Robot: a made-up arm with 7 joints.
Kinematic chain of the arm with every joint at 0, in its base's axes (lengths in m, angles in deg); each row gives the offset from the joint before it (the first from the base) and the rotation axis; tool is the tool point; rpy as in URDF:
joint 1: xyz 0 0 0.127 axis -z
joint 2: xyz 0 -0.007 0.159 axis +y
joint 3: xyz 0 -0.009 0.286 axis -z
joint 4: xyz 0 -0.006 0.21 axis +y
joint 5: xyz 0 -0.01 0.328 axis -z
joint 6: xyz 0 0 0.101 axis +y
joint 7: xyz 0 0 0.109 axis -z
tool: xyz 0 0 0 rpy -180 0 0
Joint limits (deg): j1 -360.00..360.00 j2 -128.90..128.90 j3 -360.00..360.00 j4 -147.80..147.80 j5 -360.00..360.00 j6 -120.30..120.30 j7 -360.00..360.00
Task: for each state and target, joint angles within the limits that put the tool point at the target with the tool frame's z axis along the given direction. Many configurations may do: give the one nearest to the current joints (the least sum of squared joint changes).
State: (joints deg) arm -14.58 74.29 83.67 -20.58 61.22 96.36 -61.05
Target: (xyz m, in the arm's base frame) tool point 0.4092 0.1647 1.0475 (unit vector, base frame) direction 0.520 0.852 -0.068
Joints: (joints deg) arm -25.74 36.54 82.80 -6.44 63.02 119.45 -61.05
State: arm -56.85 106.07 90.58 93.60 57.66 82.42 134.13
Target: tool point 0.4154 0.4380 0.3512 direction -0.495 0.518 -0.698
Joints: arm -99.65 88.99 85.35 99.31 54.95 64.42 134.13
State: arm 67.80 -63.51 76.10 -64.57 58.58 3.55 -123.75
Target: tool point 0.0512 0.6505 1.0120 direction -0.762 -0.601 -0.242
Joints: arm 79.33 -33.76 51.63 -17.83 28.22 -47.07 -123.75
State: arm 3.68 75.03 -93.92 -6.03 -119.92 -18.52 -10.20
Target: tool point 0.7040 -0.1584 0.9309 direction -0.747 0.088 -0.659
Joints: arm -16.79 42.62 -90.55 -45.59 -172.91 -28.25 -10.20
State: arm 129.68 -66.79 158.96 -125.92 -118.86 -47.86 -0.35
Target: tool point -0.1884 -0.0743 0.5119 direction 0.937 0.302 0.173
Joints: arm 179.96 -39.65 169.55 -147.69 -131.36 -14.32 -0.35
